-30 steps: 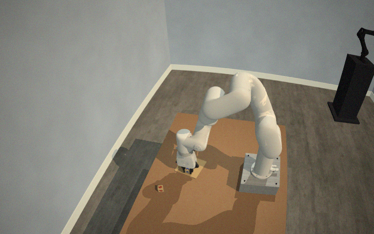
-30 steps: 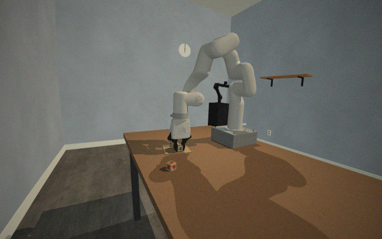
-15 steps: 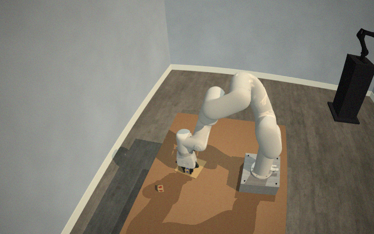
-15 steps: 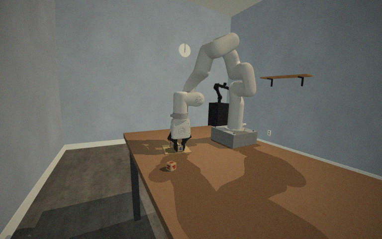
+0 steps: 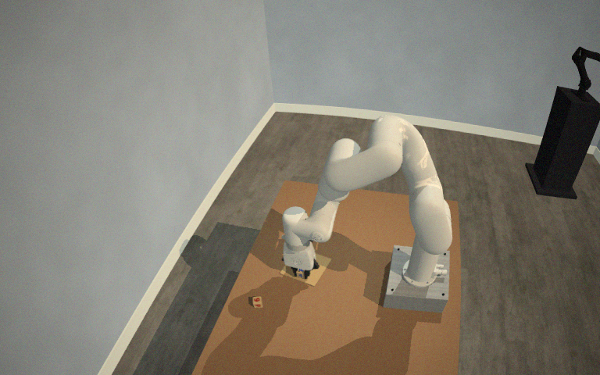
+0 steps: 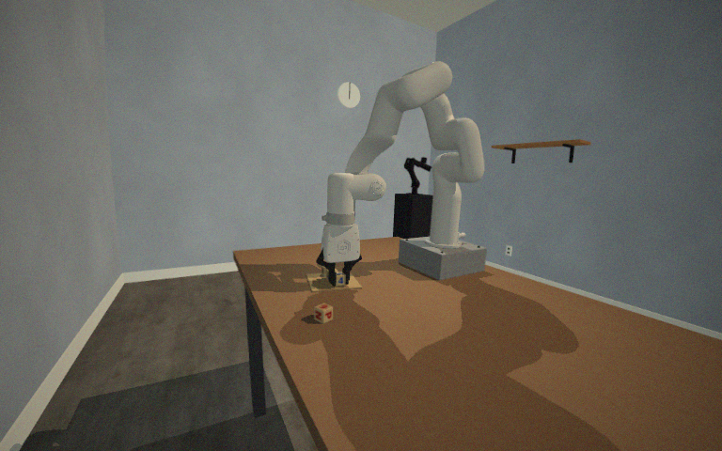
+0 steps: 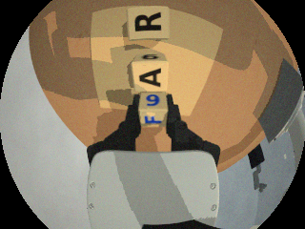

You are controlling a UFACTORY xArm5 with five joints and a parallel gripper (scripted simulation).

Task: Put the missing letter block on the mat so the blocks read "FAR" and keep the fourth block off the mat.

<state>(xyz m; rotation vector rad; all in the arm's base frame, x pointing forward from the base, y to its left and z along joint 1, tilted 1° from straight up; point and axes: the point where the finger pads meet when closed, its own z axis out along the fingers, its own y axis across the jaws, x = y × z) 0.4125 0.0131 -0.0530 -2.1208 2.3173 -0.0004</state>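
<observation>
The mat lies 50 mm to the right of my hand and 30 mm below it.
</observation>
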